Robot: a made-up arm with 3 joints.
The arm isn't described. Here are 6 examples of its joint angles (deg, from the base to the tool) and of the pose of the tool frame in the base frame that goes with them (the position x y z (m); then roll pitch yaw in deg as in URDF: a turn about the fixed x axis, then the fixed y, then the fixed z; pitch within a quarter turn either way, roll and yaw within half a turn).
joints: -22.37 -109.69 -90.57
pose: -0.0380 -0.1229 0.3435 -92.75 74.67 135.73
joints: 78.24 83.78 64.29
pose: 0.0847 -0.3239 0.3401 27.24 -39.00 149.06
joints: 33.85 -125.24 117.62
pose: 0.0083 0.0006 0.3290 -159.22 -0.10 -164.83
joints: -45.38 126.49 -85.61
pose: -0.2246 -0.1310 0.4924 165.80 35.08 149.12
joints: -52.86 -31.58 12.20
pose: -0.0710 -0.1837 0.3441 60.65 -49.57 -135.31
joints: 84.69 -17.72 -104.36
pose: 0.1028 -0.2813 0.4706 -143.73 -4.60 7.18
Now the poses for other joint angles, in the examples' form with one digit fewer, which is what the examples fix.
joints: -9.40 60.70 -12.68
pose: -0.128 -0.288 0.380 99.7 -3.2 123.8
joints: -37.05 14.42 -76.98
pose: -0.162 -0.285 0.391 74.4 33.1 178.4
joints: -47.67 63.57 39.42
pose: -0.181 -0.325 0.407 176.0 -29.0 58.8
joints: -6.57 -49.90 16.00
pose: 0.022 -0.141 0.376 93.5 -10.5 -135.7
